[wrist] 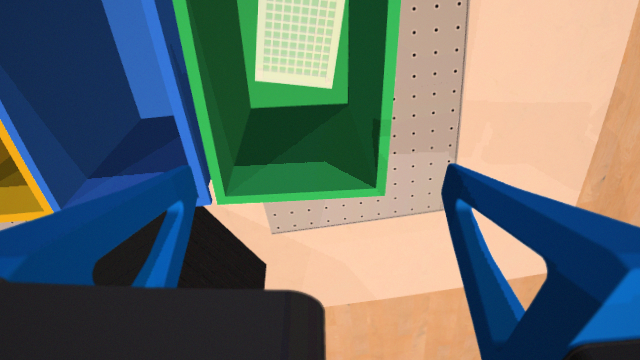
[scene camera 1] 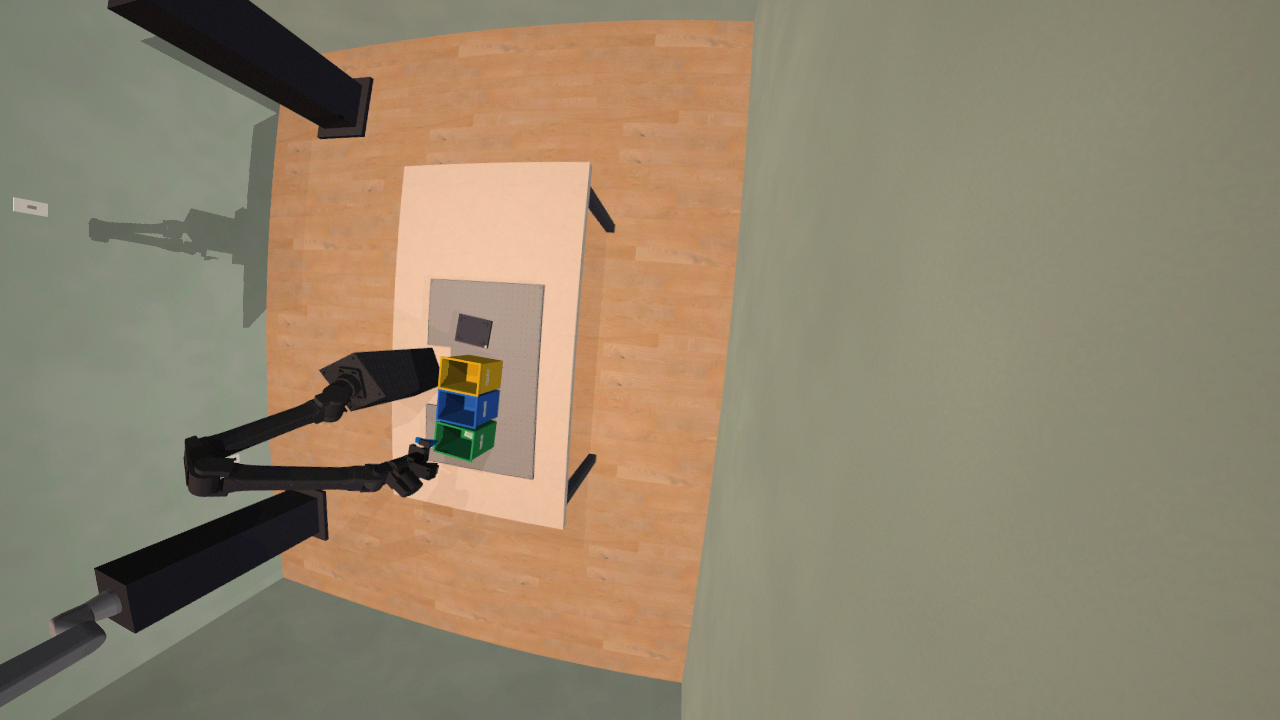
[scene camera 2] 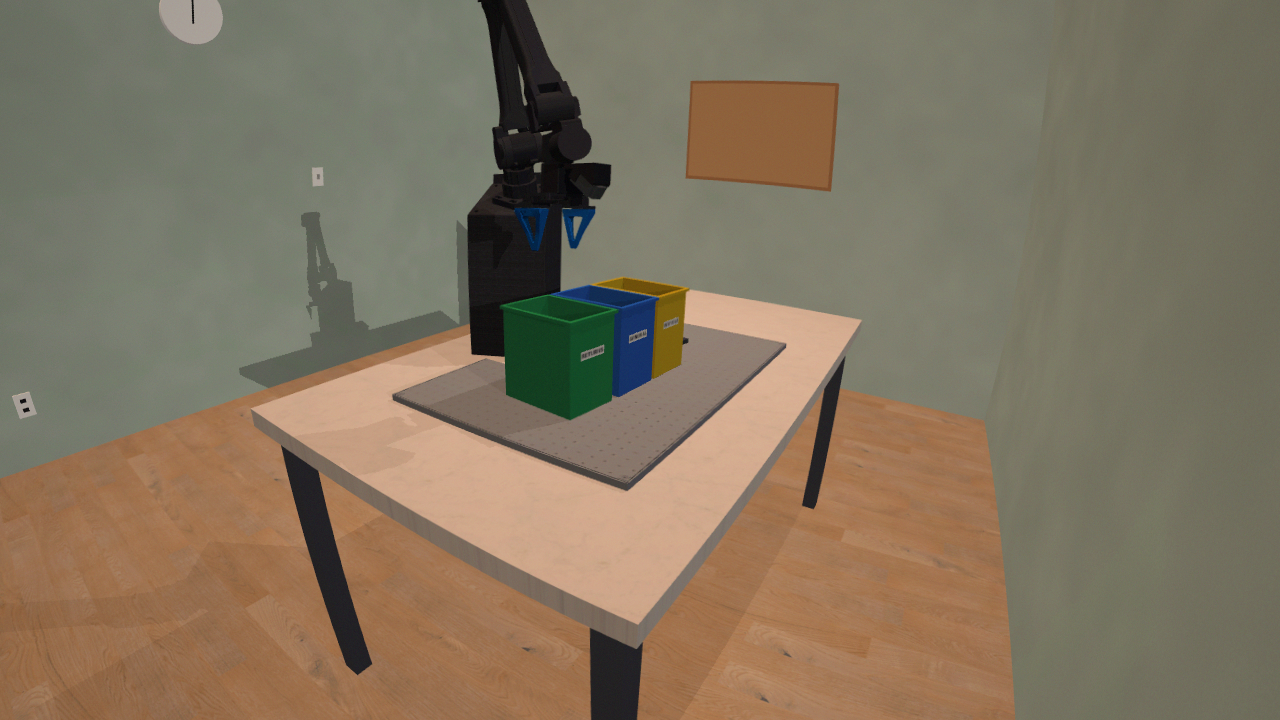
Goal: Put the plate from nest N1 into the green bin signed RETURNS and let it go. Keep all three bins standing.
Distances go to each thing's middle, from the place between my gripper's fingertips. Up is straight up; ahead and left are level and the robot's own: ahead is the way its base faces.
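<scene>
Blue bin [scene camera 2: 634,324]: my hand 20 cm above it, 15 cm to the right of it, 1 cm short of it. Counted from my hand: dark nest [scene camera 1: 472,330], 28 cm below, 45 cm to the left, 5 cm behind; yellow bin [scene camera 2: 670,308], 20 cm below, 28 cm to the left, 1 cm ahead.
</scene>
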